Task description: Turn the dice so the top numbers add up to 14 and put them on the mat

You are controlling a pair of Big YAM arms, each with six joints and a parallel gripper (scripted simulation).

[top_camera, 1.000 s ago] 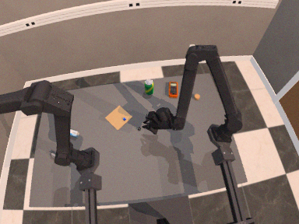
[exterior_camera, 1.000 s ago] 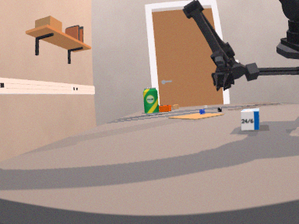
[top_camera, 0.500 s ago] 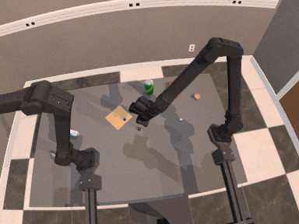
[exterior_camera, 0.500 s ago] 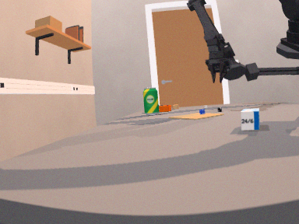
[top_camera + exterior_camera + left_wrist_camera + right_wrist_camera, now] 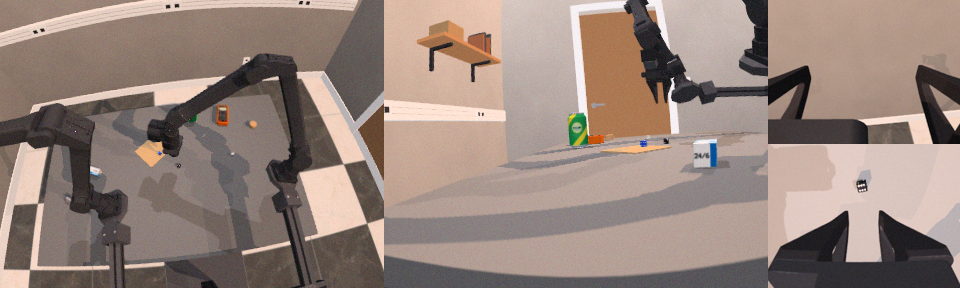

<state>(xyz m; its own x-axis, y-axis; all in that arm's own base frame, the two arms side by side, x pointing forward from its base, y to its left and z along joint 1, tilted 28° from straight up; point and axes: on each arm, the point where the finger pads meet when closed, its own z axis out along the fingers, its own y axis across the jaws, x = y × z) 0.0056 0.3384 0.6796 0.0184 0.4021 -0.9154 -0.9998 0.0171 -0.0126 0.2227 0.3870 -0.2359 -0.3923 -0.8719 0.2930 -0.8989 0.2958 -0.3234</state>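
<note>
The black die is 10 mm behind my right hand, 10 mm to the right of it and 130 mm below it. The rest, counted from my right hand: blue die 80 mm ahead, 80 mm to the left, 120 mm below; then mat 110 mm ahead, 120 mm to the left, 140 mm below.
</note>
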